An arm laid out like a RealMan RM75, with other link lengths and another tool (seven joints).
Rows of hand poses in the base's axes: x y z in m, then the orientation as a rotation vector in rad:
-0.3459, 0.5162, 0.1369, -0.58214, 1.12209, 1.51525
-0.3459, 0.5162, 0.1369, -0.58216, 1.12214, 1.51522
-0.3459, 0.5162, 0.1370, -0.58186, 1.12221, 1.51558
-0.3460, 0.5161, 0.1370, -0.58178, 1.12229, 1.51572
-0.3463, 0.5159, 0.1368, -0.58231, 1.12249, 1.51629
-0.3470, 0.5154, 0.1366, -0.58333, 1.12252, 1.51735
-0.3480, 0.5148, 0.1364, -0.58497, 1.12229, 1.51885
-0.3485, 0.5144, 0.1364, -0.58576, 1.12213, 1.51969
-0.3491, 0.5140, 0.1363, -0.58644, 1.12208, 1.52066
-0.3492, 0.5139, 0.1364, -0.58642, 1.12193, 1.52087
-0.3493, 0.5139, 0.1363, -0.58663, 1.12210, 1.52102
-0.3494, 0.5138, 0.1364, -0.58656, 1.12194, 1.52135
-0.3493, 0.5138, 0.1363, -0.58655, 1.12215, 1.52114
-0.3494, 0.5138, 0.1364, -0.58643, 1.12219, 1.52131
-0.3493, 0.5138, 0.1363, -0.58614, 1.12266, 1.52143
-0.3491, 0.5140, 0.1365, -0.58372, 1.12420, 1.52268
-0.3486, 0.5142, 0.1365, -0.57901, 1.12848, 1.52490
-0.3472, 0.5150, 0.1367, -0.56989, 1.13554, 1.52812
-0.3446, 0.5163, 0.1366, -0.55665, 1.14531, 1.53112
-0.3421, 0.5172, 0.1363, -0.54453, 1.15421, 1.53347
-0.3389, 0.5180, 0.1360, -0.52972, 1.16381, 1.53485
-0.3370, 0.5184, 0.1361, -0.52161, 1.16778, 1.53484
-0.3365, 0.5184, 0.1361, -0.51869, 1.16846, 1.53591
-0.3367, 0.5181, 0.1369, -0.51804, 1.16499, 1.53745
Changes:
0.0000, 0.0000, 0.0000, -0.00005, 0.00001, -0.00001
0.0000, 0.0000, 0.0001, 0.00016, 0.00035, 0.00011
-0.0001, -0.0001, 0.0001, 0.00019, 0.00050, 0.00018
-0.0004, -0.0003, -0.0001, -0.00005, 0.00064, 0.00091
-0.0011, -0.0008, -0.0003, -0.00029, 0.00066, 0.00227
-0.0021, -0.0014, -0.0005, -0.00057, 0.00044, 0.00429
-0.0026, -0.0018, -0.0005, -0.00064, 0.00035, 0.00536
-0.0032, -0.0022, -0.0006, -0.00068, 0.00044, 0.00647
-0.0033, -0.0023, -0.0005, -0.00052, 0.00045, 0.00662
-0.0034, -0.0023, -0.0006, -0.00069, 0.00053, 0.00685
-0.0035, -0.0024, -0.0005, -0.00046, 0.00060, 0.00707
-0.0034, -0.0024, -0.0006, -0.00065, 0.00065, 0.00690
-0.0035, -0.0024, -0.0005, -0.00057, 0.00080, 0.00697
-0.0034, -0.0024, -0.0006, -0.00068, 0.00129, 0.00693
-0.0032, -0.0022, -0.0004, -0.00006, 0.00391, 0.00668
-0.0027, -0.0020, -0.0004, 0.00027, 0.00975, 0.00607
-0.0013, -0.0012, -0.0002, 0.00137, 0.01980, 0.00404
0.0013, 0.0001, -0.0003, 0.00279, 0.03337, -0.00017
0.0038, 0.0010, -0.0006, 0.00398, 0.04561, -0.00428
0.0070, 0.0018, -0.0009, 0.00581, 0.05913, -0.01044
0.0089, 0.0022, -0.0008, 0.00740, 0.06540, -0.01444
0.0094, 0.0022, -0.0008, 0.00875, 0.06765, -0.01505
0.0092, 0.0019, 0.0000, 0.01170, 0.06641, -0.01430

